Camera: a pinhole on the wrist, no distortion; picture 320 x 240 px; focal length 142.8 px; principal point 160.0 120.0 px. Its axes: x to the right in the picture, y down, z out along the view. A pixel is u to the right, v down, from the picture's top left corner.
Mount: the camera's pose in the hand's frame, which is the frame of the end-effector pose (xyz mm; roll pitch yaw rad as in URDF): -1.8 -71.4 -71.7 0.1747 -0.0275 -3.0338
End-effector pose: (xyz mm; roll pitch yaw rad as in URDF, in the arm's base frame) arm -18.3 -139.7 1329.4 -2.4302 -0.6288 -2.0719
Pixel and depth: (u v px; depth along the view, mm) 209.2 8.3 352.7
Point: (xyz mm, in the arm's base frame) -87.2 -189.1 968.9
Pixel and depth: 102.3 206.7 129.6
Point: 84.7 -233.5 1386.3
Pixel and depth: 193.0 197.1 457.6
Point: 370.6 -391.6 1153.6
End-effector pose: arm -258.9 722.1 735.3 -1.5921 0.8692 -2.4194
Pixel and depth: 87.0 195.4 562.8
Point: -190.5 74.9 632.3
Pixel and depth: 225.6 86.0 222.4
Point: -107.3 668.2 809.9
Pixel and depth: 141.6 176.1 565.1
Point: -57.9 199.6 769.0
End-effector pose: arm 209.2 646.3 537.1 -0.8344 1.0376 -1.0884
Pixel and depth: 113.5 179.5 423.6
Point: 544.4 376.5 586.1
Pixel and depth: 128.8 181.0 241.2
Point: 355.6 477.9 591.0
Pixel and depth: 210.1 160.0 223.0
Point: 310.8 561.8 691.3
